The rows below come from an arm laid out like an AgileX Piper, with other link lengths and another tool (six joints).
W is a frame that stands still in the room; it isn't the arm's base.
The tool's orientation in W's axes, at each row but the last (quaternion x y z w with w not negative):
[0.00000 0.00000 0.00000 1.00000]
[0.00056 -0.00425 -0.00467 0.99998]
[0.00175 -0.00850 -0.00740 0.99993]
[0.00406 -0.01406 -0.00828 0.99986]
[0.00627 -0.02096 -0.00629 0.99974]
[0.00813 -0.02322 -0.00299 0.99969]
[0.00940 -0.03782 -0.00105 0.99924]
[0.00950 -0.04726 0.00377 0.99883]
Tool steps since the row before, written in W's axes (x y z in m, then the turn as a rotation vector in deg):
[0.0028 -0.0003 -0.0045 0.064 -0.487 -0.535]
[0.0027 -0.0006 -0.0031 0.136 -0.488 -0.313]
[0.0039 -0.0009 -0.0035 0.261 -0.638 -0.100]
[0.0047 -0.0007 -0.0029 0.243 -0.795 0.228]
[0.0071 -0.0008 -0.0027 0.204 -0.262 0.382]
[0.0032 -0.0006 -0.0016 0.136 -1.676 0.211]
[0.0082 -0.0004 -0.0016 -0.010 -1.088 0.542]
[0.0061 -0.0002 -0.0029 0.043 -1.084 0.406]
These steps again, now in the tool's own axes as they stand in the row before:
[0.0028 -0.0003 -0.0045 0.064 -0.487 -0.535]
[0.0027 -0.0006 -0.0031 0.138 -0.487 -0.314]
[0.0039 -0.0009 -0.0036 0.269 -0.634 -0.102]
[0.0046 -0.0006 -0.0030 0.263 -0.789 0.227]
[0.0070 -0.0007 -0.0030 0.223 -0.255 0.376]
[0.0031 -0.0006 -0.0017 0.156 -1.672 0.231]
[0.0081 -0.0004 -0.0022 0.034 -1.078 0.561]
[0.0058 -0.0003 -0.0035 0.074 -1.077 0.421]

